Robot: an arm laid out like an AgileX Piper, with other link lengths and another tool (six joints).
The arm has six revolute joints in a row. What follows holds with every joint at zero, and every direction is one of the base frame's. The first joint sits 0.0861 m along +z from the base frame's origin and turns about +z. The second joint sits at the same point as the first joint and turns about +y. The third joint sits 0.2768 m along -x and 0.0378 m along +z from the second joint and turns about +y. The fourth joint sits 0.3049 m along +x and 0.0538 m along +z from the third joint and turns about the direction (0.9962, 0, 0.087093). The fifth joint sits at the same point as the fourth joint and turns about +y. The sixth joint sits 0.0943 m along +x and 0.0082 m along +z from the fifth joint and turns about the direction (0.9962, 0, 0.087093). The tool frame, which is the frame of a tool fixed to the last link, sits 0.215 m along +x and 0.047 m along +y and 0.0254 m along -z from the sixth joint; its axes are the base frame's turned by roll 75.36, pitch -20.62 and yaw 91.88 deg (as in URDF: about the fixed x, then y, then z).
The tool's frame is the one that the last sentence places.
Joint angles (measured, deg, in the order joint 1, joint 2, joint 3, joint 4, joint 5, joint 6), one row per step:
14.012, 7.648, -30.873, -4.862, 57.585, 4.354
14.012, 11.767, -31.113, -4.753, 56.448, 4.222
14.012, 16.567, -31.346, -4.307, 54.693, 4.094
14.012, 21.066, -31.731, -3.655, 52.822, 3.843
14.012, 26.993, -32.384, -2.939, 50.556, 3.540
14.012, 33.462, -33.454, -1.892, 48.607, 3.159
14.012, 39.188, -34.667, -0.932, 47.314, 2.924
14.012, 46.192, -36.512, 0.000, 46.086, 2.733
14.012, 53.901, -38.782, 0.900, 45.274, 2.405
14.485, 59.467, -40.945, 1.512, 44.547, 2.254
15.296, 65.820, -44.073, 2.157, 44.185, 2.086
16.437, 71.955, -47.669, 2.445, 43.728, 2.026
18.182, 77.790, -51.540, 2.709, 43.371, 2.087
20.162, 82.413, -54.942, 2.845, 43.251, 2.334
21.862, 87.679, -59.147, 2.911, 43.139, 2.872
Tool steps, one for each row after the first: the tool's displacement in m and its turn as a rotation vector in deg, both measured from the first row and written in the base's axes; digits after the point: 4 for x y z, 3 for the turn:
0.0071, 0.0025, -0.0105, -0.723, 2.659, 0.201
0.0159, 0.0071, -0.0222, -1.164, 5.461, 0.575
0.0244, 0.0126, -0.0318, -1.355, 7.743, 1.059
0.0350, 0.0189, -0.0454, -1.673, 10.780, 1.551
0.0447, 0.0262, -0.0607, -1.789, 14.315, 2.067
0.0520, 0.0324, -0.0747, -1.773, 17.632, 2.363
0.0606, 0.0386, -0.0918, -1.880, 21.643, 2.521
0.0682, 0.0443, -0.1127, -2.249, 26.306, 2.657
0.0755, 0.0514, -0.1250, -2.454, 29.019, 3.129
0.0844, 0.0613, -0.1372, -2.790, 31.909, 3.903
0.0961, 0.0729, -0.1474, -3.357, 33.964, 4.926
0.1074, 0.0891, -0.1564, -3.978, 35.547, 6.452
0.1153, 0.1064, -0.1634, -4.592, 36.626, 8.098
0.1273, 0.1242, -0.1713, -4.990, 37.593, 9.254

